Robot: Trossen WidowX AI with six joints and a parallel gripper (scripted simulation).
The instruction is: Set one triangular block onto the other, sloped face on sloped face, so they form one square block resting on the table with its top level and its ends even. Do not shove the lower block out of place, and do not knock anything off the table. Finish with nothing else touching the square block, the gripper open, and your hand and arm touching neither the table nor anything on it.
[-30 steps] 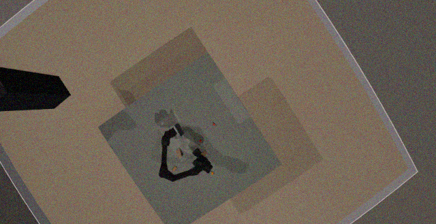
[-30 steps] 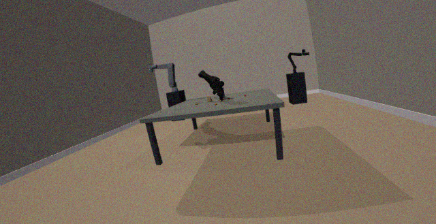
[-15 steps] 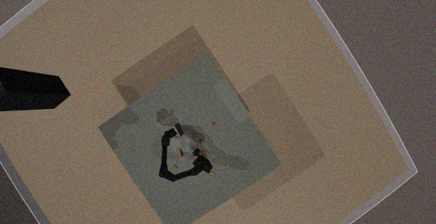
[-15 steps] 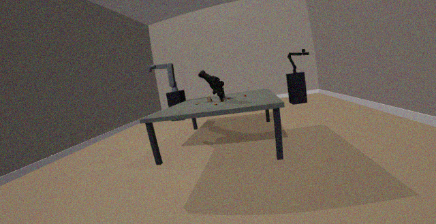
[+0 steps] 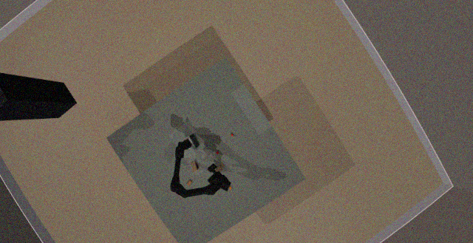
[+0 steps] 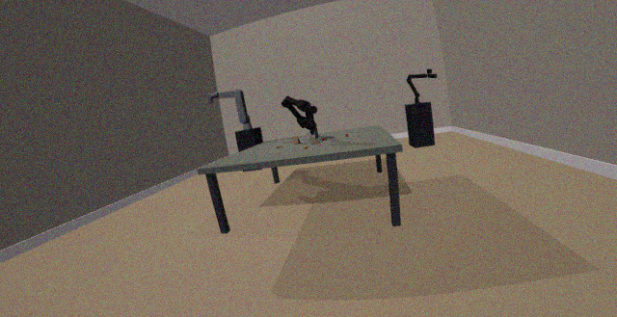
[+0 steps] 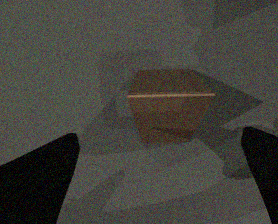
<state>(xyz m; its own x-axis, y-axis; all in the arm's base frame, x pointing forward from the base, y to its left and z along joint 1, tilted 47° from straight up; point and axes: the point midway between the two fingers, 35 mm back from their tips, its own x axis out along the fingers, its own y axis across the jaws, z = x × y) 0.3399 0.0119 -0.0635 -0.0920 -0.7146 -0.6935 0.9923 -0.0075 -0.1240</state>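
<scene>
The triangular block is 1 cm to the right of my gripper tip and 5 cm below it.
</scene>
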